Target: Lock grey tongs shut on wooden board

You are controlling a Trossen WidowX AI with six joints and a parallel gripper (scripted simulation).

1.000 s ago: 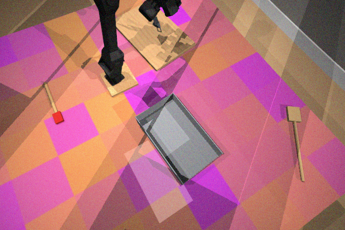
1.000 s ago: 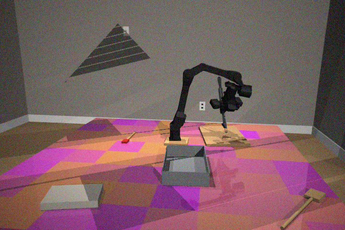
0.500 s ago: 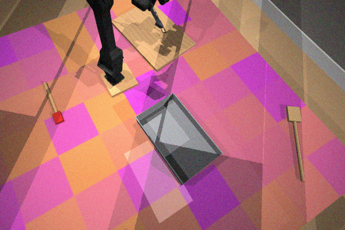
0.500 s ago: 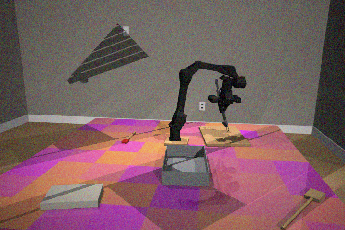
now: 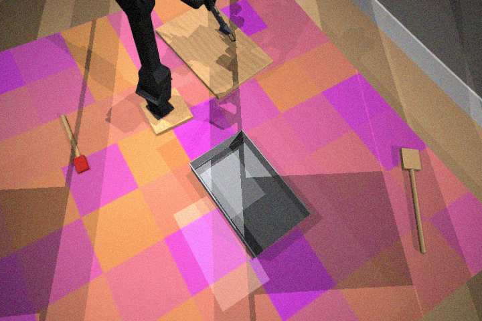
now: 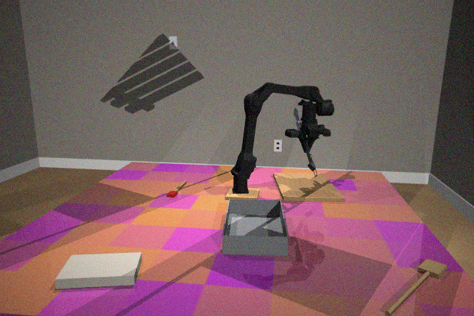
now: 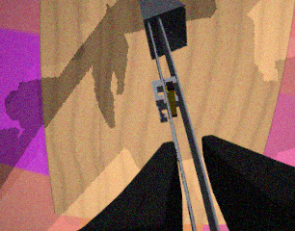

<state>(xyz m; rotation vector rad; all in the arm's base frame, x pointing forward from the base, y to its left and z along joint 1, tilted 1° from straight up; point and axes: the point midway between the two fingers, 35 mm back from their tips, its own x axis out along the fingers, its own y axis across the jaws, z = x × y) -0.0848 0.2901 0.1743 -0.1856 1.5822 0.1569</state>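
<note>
Right now my gripper tip is 150 mm above the wooden board. Round my gripper tip: grey roasting tin (470 mm ahead, 270 mm to the right, 130 mm below); red-headed tool (40 mm ahead, 550 mm to the right, 150 mm below); flat white block (700 mm ahead, 680 mm to the right, 140 mm below).
</note>
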